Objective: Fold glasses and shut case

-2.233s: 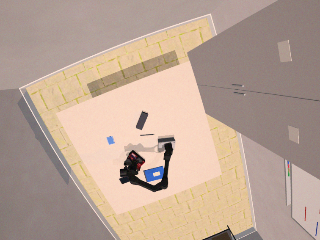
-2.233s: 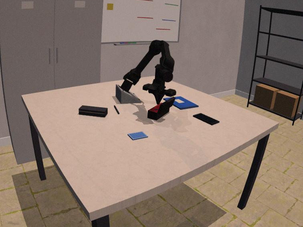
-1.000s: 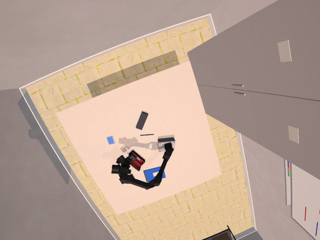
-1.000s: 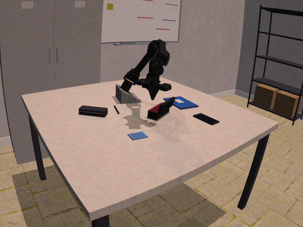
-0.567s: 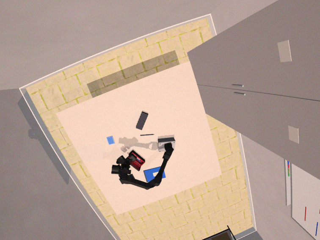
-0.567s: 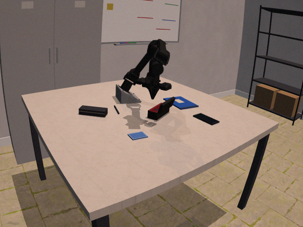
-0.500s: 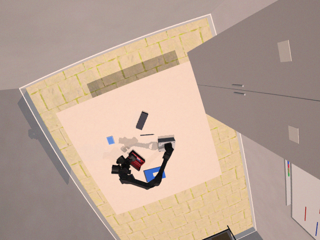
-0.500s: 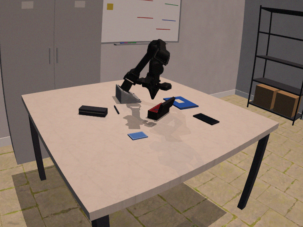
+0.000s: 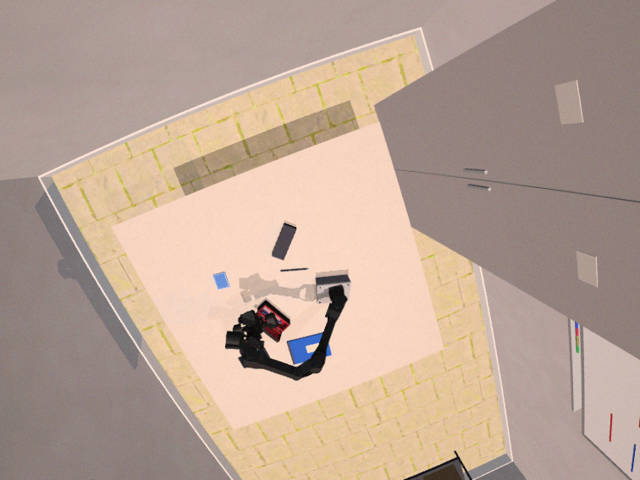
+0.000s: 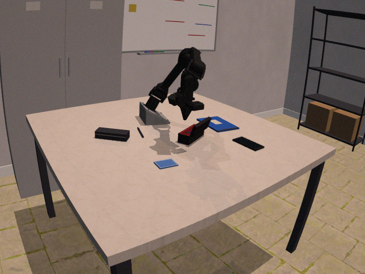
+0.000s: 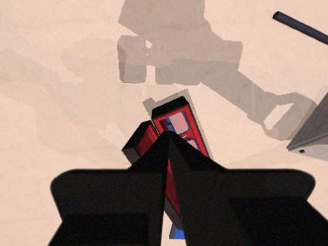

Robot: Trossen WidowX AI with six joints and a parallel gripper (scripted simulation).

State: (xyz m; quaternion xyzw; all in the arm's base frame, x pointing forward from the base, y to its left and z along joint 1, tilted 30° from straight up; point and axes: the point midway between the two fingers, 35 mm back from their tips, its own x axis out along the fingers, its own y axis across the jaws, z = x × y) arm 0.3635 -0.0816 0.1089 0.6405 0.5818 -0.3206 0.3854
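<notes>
My hand is 3 cm past the glasses case, 9 cm to the right of it and 11 cm above it. From my hand the other things lie so: black lid (1 cm behind, 10 cm to the left, 8 cm below); then small blue card (13 cm ahead, 17 cm to the right, 15 cm below); then black box (21 cm behind, 27 cm to the right, 13 cm below).
</notes>
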